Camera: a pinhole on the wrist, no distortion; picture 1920 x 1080 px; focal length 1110.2 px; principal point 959.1 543.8 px. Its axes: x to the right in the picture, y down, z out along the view. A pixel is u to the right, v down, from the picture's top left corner.
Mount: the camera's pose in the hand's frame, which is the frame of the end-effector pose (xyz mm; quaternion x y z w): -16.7 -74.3 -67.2 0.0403 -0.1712 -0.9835 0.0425
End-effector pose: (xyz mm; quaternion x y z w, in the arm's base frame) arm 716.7 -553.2 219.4 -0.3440 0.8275 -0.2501 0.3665
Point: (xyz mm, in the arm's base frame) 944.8 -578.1 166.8
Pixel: 1104.8 899.6
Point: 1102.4 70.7 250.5
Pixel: outside the picture
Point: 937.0 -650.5 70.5
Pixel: 721.4 868.0
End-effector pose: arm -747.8 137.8 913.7 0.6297 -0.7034 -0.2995 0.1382
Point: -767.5 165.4 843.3
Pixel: 808.7 560.8
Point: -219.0 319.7 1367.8
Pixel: behind the camera
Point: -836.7 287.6 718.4
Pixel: 1154.1 788.9
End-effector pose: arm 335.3 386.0 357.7 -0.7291 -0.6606 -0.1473 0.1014
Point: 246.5 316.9 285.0
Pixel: 1765.7 969.6
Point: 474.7 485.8 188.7
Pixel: 609.3 240.0
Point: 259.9 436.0 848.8
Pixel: behind the camera
